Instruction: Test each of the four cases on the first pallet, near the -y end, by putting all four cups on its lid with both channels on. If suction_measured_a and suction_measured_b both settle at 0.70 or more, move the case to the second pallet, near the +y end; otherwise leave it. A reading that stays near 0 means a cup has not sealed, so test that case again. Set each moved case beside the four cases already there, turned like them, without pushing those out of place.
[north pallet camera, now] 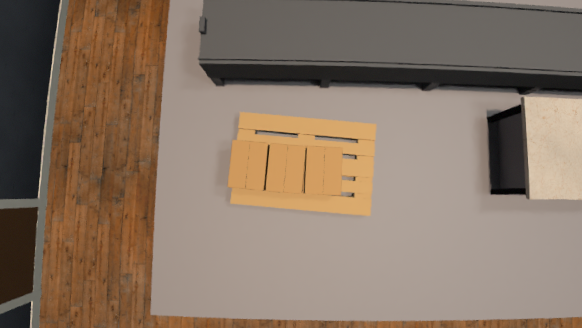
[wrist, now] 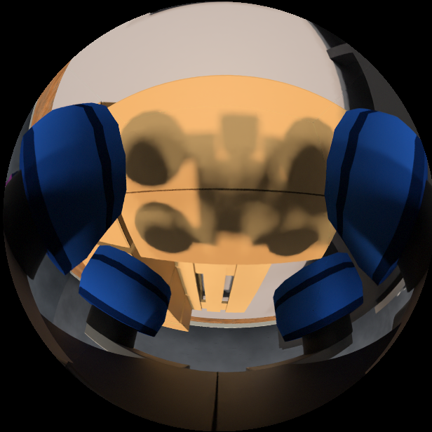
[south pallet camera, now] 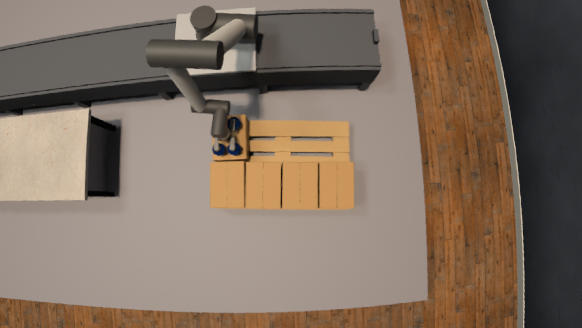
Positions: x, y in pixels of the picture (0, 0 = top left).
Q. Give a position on a case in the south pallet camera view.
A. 263, 179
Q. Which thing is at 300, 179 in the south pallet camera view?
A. A case.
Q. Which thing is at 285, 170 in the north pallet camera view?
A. A case.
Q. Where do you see a case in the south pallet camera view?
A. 241, 135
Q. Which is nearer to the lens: the pallet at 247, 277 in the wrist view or the case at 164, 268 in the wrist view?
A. The case.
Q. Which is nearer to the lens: the case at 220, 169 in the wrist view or the pallet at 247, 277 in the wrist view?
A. The case.
